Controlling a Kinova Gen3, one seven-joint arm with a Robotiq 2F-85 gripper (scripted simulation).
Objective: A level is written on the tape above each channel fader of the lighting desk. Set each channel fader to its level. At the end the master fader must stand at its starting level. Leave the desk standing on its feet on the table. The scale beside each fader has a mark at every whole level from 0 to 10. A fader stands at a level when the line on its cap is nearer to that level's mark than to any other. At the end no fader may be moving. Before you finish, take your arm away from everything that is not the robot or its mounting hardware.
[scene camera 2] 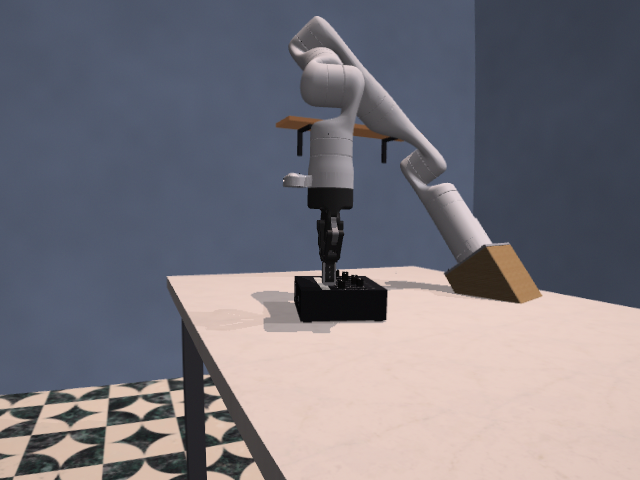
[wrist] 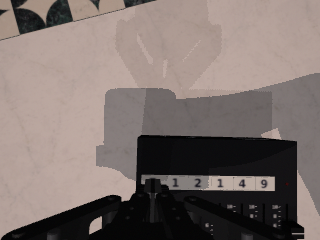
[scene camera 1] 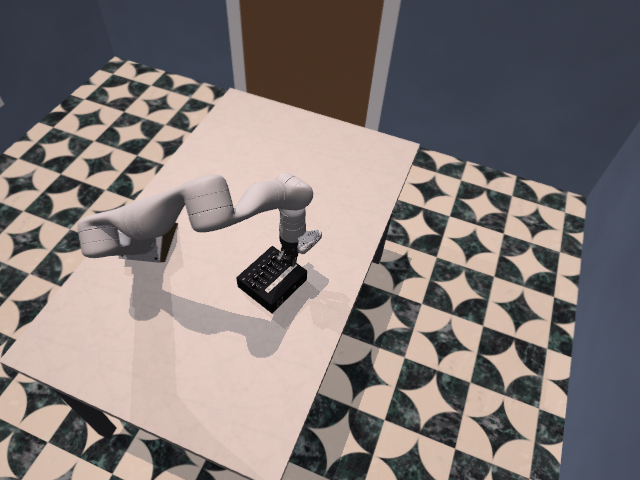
Path:
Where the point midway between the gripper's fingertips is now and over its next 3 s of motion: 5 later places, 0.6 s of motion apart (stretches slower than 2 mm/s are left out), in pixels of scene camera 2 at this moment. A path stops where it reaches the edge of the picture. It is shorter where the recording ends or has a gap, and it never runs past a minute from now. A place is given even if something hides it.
My gripper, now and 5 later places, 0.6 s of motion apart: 328, 284; 332, 285; 336, 285; 336, 284; 334, 283; 335, 262

